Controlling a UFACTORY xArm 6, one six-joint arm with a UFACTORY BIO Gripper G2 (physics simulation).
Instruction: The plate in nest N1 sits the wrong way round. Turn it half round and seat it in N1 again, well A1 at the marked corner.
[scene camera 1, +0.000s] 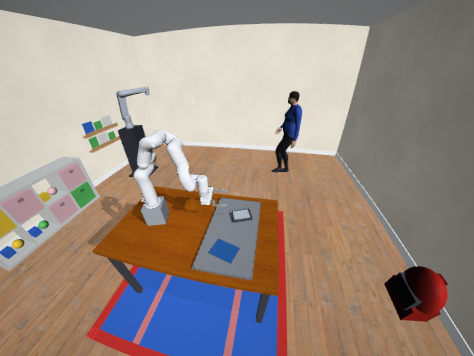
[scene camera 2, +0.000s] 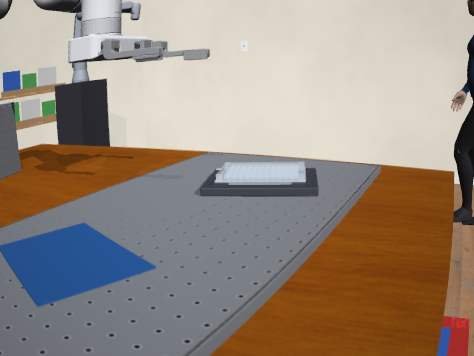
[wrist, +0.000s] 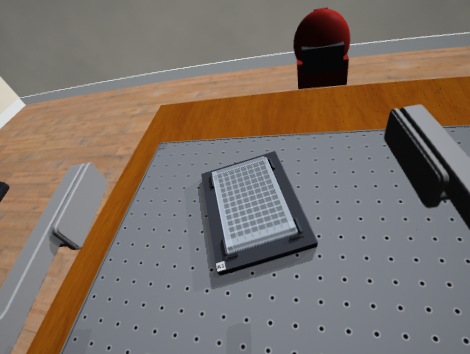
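Note:
A clear well plate (scene camera 1: 241, 214) (scene camera 2: 262, 172) (wrist: 255, 205) lies flat in a dark nest (scene camera 1: 242, 220) (scene camera 2: 260, 191) (wrist: 272, 251). In the wrist view a small white label (wrist: 220, 266), apparently reading A1, marks the nest's near left corner. Which plate corner holds well A1 cannot be made out. My gripper (scene camera 1: 220, 197) (scene camera 2: 175, 53) (wrist: 249, 180) is open and empty. It hangs well above the table, to the left of the nest in both scene views. In the wrist view its fingers stand wide apart, with the nest seen between them, far beyond the fingertips.
The nest stands on a grey perforated board (scene camera 1: 227, 227) (scene camera 2: 200, 240) (wrist: 165, 295) on a wooden table (scene camera 1: 130, 235) (scene camera 2: 380, 240) (wrist: 225, 117). A blue square (scene camera 1: 224, 251) (scene camera 2: 75, 262) lies on the same board. A person (scene camera 1: 291, 130) stands beyond the table.

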